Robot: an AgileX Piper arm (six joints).
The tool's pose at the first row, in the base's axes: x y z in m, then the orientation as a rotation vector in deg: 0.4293 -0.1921 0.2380 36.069 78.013 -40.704
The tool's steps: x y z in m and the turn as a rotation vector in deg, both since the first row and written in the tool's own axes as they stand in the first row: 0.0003 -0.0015 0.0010 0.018 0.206 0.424; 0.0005 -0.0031 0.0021 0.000 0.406 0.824; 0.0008 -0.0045 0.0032 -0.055 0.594 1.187; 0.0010 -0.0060 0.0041 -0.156 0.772 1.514; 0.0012 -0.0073 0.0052 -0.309 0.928 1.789; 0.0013 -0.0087 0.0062 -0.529 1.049 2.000; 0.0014 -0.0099 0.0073 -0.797 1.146 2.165; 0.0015 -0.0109 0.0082 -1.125 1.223 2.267; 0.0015 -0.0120 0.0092 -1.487 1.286 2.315
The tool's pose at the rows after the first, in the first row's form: 0.4288 -0.1939 0.2378 36.444 78.028 -40.329; 0.4283 -0.1957 0.2377 36.772 78.056 -39.948; 0.4280 -0.1975 0.2376 37.041 78.098 -39.572; 0.4274 -0.1992 0.2375 37.246 78.157 -39.195; 0.4271 -0.2009 0.2374 37.366 78.231 -38.827; 0.4267 -0.2025 0.2374 37.378 78.317 -38.470; 0.4265 -0.2041 0.2375 37.311 78.413 -38.122; 0.4263 -0.2055 0.2375 37.148 78.532 -37.786; 0.4261 -0.2070 0.2376 36.917 78.669 -37.472
